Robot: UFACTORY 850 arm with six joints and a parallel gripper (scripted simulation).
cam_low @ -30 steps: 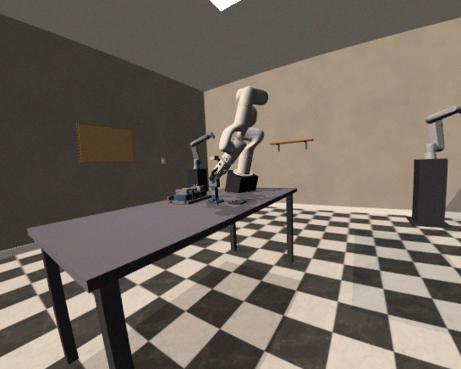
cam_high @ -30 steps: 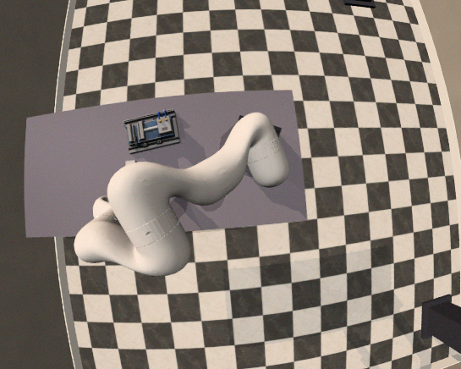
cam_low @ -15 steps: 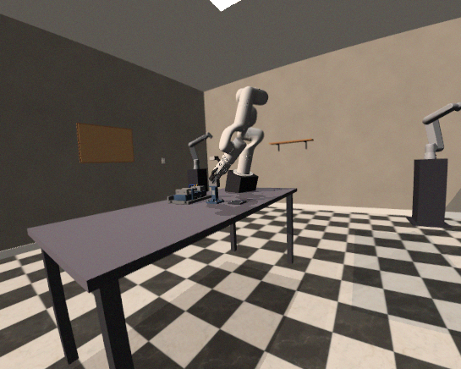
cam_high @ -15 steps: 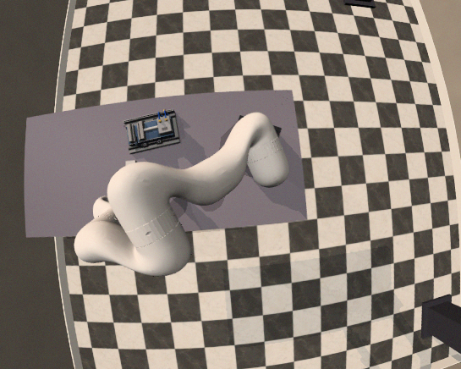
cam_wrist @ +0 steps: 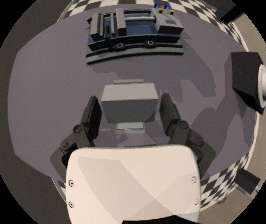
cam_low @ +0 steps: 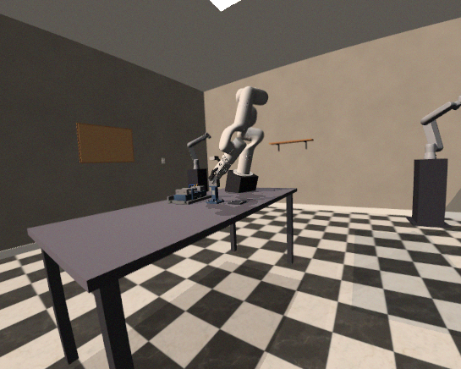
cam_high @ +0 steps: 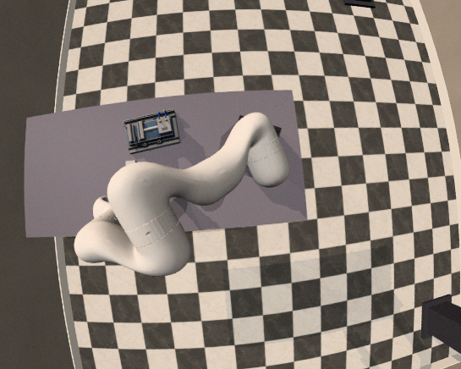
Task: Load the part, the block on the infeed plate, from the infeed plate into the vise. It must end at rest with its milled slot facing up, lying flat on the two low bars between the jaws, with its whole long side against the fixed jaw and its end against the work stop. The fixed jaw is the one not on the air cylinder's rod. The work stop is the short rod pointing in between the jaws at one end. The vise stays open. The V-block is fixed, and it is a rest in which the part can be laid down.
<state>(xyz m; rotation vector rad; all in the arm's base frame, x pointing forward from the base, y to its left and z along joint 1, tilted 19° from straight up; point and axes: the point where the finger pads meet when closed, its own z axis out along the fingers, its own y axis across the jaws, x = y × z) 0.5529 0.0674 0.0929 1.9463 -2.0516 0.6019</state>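
My gripper is now 2 cm above the part and 1 cm to the left of it. Round my hand: vise: 24 cm to the right, 13 cm below, 1 cm behind; air cylinder rod: 24 cm to the right, 9 cm below, 3 cm behind.
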